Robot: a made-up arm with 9 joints.
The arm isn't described. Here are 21 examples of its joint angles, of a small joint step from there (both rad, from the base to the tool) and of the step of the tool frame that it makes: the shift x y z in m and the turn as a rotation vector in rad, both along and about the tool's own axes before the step.
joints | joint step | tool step
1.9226 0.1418 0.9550 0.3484 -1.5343 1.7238 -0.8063 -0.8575 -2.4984 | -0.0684 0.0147 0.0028 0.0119 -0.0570 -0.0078 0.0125 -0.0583 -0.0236 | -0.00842 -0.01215 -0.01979 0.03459 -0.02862 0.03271
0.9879 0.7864 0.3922 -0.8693 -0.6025 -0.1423 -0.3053 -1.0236 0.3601 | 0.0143 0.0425 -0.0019 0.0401 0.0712 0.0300 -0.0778 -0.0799 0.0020 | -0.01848 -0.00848 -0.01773 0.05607 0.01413 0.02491
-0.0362 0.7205 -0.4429 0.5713 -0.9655 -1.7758 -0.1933 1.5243 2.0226 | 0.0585 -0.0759 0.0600 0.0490 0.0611 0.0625 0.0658 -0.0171 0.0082 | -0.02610 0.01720 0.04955 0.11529 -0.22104 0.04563
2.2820 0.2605 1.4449 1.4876 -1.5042 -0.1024 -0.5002 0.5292 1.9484 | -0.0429 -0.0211 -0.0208 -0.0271 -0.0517 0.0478 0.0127 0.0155 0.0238 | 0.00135 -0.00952 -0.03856 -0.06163 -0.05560 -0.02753
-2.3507 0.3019 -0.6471 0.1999 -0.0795 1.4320 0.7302 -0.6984 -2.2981 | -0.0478 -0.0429 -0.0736 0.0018 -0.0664 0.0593 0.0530 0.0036 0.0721 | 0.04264 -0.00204 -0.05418 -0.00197 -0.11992 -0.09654
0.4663 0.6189 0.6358 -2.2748 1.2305 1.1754 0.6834 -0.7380 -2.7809 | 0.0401 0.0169 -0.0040 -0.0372 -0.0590 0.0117 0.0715 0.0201 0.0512 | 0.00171 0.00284 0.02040 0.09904 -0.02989 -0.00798
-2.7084 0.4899 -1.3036 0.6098 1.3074 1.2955 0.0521 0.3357 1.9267 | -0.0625 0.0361 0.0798 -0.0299 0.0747 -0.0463 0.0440 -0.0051 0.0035 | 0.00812 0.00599 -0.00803 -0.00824 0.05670 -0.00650
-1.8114 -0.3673 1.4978 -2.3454 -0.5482 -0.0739 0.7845 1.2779 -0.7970 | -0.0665 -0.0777 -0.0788 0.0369 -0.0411 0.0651 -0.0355 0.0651 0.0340 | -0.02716 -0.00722 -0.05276 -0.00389 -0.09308 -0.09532
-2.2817 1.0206 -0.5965 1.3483 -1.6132 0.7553 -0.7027 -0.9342 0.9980 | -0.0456 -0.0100 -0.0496 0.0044 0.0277 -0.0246 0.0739 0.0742 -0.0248 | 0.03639 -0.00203 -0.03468 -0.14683 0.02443 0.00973
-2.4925 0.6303 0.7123 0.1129 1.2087 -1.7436 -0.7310 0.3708 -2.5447 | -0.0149 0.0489 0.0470 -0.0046 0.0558 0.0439 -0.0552 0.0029 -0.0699 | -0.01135 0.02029 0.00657 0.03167 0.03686 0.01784
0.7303 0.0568 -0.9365 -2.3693 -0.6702 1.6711 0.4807 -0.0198 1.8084 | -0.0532 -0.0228 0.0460 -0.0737 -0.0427 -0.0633 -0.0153 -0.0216 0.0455 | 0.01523 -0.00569 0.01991 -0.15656 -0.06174 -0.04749
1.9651 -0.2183 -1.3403 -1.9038 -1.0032 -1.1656 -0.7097 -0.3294 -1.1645 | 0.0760 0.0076 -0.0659 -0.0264 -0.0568 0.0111 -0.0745 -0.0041 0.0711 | -0.02033 0.00285 -0.01126 0.02322 -0.14738 0.01140
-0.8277 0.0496 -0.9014 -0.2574 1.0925 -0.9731 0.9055 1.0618 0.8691 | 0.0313 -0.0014 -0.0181 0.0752 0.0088 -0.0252 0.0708 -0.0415 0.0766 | 0.03431 -0.01806 -0.01697 0.07964 0.03001 -0.09902
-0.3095 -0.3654 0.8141 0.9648 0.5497 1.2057 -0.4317 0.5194 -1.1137 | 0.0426 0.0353 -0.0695 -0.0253 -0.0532 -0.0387 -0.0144 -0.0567 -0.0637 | -0.02865 -0.01225 -0.00691 0.09099 -0.00655 0.00844
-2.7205 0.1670 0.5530 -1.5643 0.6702 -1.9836 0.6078 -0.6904 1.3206 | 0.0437 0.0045 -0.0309 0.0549 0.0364 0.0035 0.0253 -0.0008 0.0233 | -0.02038 0.02816 -0.01509 -0.02089 -0.04891 -0.05949
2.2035 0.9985 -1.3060 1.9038 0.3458 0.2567 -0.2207 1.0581 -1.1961 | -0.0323 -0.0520 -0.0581 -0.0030 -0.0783 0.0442 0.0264 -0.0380 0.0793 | -0.03238 0.00595 -0.04601 -0.02761 -0.18397 -0.01474
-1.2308 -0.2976 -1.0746 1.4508 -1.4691 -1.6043 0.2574 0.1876 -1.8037 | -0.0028 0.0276 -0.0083 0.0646 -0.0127 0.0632 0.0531 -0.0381 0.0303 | 0.01894 -0.00374 -0.01239 -0.09846 0.01366 -0.05259
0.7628 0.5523 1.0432 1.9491 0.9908 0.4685 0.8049 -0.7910 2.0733 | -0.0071 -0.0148 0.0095 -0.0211 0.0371 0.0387 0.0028 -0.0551 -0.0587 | -0.00581 -0.00454 0.01335 0.01302 0.07693 0.04194
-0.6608 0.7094 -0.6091 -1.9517 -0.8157 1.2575 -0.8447 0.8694 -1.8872 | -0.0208 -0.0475 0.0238 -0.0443 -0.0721 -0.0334 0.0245 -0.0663 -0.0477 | -0.01288 0.00911 0.00187 0.05574 0.05127 -0.02904
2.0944 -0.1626 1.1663 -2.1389 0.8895 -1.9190 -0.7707 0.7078 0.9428 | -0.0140 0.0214 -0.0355 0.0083 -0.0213 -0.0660 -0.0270 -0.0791 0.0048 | 0.00035 -0.01265 -0.01760 0.01599 0.07489 -0.09390
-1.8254 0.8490 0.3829 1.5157 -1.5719 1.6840 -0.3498 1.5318 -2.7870 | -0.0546 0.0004 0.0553 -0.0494 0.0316 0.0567 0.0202 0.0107 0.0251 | 0.02373 -0.00783 -0.00034 -0.03748 -0.07121 -0.00823
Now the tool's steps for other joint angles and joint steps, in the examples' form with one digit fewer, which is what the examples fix.
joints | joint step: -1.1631 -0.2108 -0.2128 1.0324 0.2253 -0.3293 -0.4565 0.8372 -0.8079 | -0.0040 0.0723 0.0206 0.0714 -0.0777 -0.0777 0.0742 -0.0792 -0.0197
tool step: 0.0200 -0.0037 0.0191 0.1484 0.0807 -0.0519
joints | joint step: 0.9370 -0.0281 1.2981 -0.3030 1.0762 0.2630 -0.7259 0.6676 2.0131 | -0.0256 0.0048 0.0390 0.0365 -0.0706 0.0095 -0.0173 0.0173 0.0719
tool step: -0.0071 0.0041 -0.0119 -0.0427 -0.1499 0.0120
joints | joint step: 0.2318 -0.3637 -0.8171 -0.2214 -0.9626 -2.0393 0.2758 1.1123 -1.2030 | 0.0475 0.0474 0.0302 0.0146 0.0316 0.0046 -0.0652 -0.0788 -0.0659
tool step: 0.0244 0.0071 -0.0211 0.0566 -0.0234 -0.0120
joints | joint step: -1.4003 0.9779 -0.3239 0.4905 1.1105 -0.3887 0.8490 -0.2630 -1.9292 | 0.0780 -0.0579 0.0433 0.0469 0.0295 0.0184 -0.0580 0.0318 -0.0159
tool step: -0.0619 0.0026 0.0828 0.1183 -0.0552 0.0631
